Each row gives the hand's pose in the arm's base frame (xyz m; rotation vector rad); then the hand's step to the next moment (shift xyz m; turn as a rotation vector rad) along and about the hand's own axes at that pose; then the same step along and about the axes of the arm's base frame.
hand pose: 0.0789 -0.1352 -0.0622 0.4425 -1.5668 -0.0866
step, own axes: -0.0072 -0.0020 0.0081 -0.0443 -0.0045 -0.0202
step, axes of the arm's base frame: -0.0076 -0.0012 -0.0079 0.0199 0.0148 -0.0421
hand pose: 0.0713 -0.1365 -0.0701 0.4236 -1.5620 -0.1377
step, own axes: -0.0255 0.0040 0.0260 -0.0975 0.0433 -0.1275
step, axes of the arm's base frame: -0.0268 0.0080 -0.0237 0.1159 0.0961 -0.0705
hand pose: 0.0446 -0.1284 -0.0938 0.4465 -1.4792 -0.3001
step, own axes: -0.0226 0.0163 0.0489 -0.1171 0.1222 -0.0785
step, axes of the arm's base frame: -0.0516 0.0197 -0.0108 0.0596 0.1697 -0.0497
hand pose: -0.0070 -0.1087 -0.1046 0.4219 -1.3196 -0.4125
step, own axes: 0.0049 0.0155 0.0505 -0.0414 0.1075 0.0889
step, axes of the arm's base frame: -0.0477 0.0076 0.0220 -0.0899 0.1077 0.0386
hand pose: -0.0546 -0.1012 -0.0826 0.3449 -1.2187 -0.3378
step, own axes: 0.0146 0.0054 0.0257 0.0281 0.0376 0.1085
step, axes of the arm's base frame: -0.0195 -0.0034 0.0226 -0.0918 0.0134 0.0733
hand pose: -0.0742 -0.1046 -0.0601 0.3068 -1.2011 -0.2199
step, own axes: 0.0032 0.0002 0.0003 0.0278 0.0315 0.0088
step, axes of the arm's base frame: 0.0008 -0.0009 0.0030 0.0016 0.0194 0.0383
